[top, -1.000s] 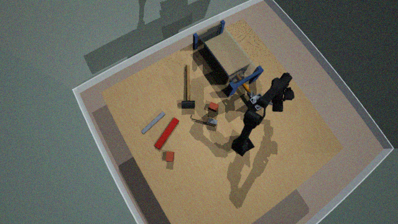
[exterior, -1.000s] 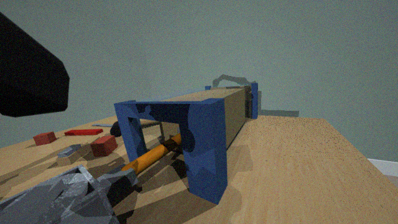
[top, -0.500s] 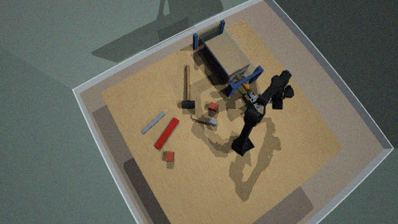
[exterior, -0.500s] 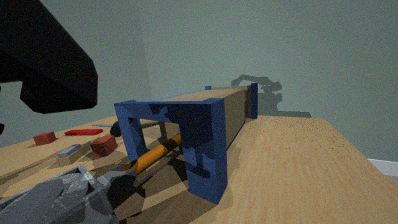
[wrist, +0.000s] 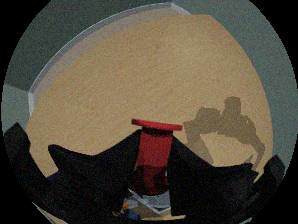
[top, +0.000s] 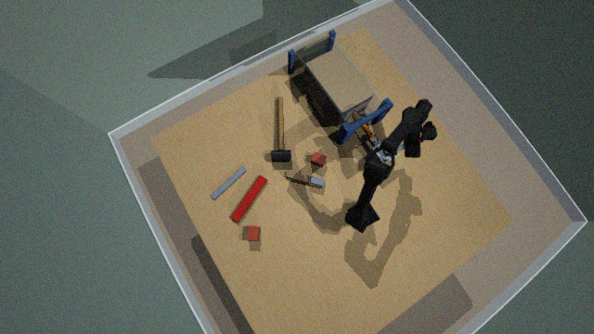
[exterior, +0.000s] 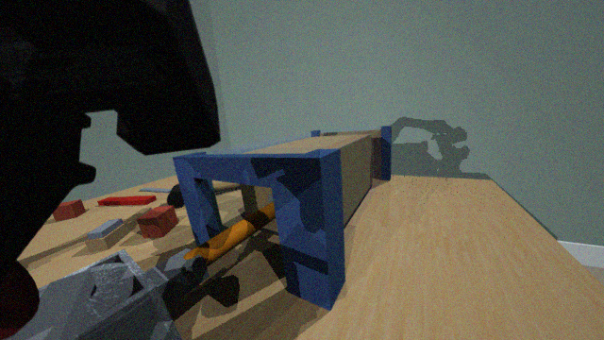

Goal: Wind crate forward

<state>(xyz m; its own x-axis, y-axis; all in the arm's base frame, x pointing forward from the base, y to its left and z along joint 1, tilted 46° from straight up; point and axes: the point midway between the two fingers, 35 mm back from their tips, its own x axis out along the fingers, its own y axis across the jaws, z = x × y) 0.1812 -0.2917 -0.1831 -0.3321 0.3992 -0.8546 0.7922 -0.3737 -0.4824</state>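
Right now my gripper tip is 19 cm short of the blue frame, 12 cm to the right of it and 3 cm above it. From my gripper tip the other things lie so: red grip: 1 cm ahead, 1 cm to the left; brush-like tool: 10 cm ahead, 48 cm to the left, 11 cm below; grey winch: 2 cm ahead, 10 cm to the left, 10 cm below.
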